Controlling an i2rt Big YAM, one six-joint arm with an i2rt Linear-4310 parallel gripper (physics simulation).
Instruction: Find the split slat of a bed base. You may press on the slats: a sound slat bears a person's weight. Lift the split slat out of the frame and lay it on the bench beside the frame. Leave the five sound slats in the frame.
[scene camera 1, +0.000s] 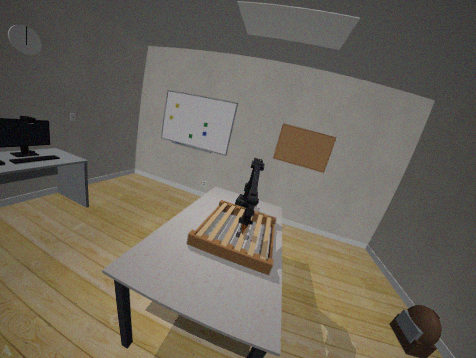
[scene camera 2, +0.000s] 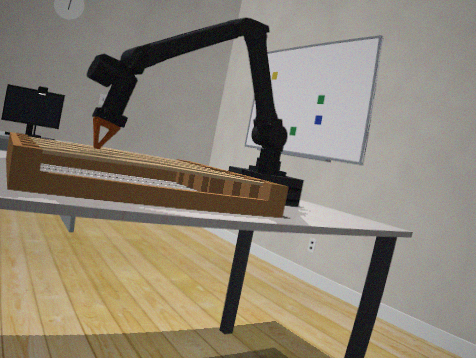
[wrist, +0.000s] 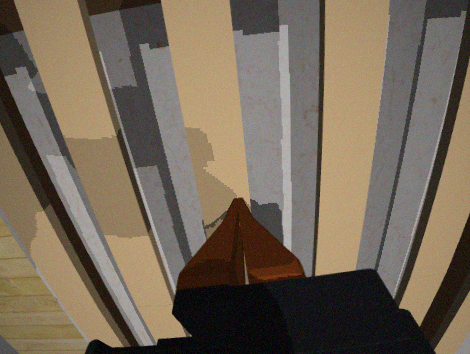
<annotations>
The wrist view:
my gripper: 238, 204
slat: 351, 47
slat: 202, 49
</annotations>
